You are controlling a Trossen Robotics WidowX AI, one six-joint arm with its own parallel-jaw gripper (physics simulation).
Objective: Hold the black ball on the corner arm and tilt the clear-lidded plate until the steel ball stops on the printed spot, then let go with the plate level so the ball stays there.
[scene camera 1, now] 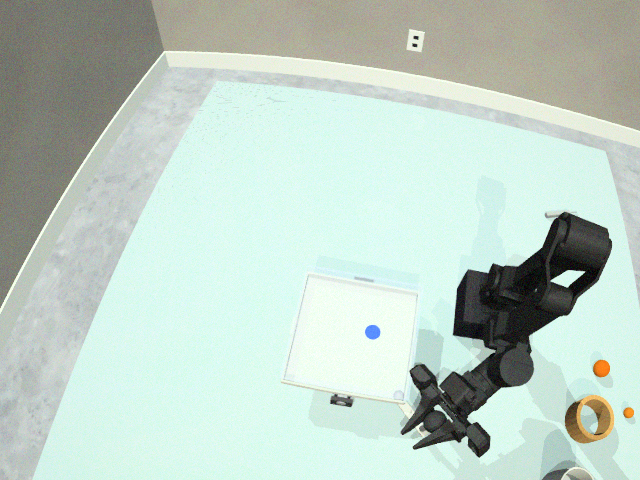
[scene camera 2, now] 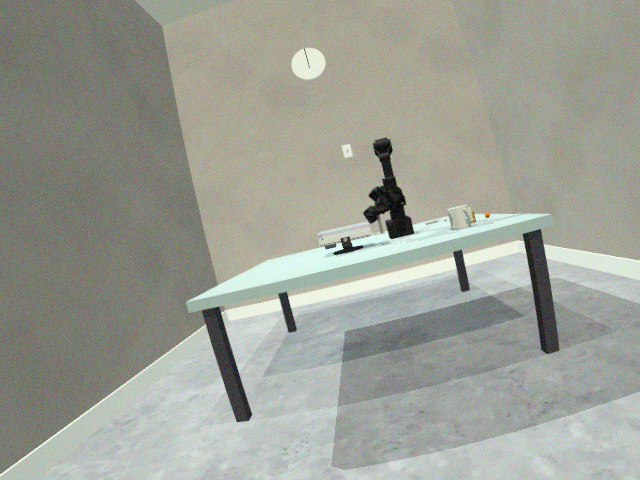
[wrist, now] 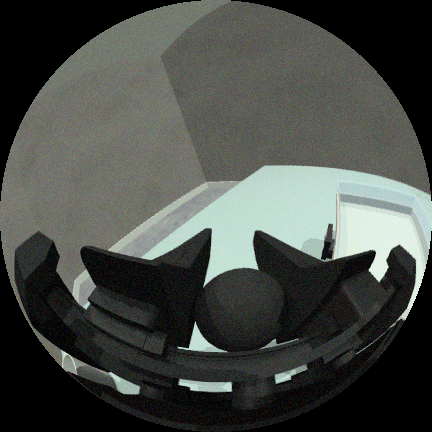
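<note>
The clear-lidded plate is a white square tray raised on a black stand; its exact tilt is hard to judge. The blue printed spot is right of its middle. The steel ball is in the corner nearest the gripper, away from the spot. A pale corner arm runs from that corner towards the black ball. My gripper is shut on the black ball, which sits deep between the fingers, behind their tips.
In scene camera 1, a large orange ball, a small orange ball and a tan ring lie to the right. A white mug stands right of the arm's base. A pale stick lies behind the arm.
</note>
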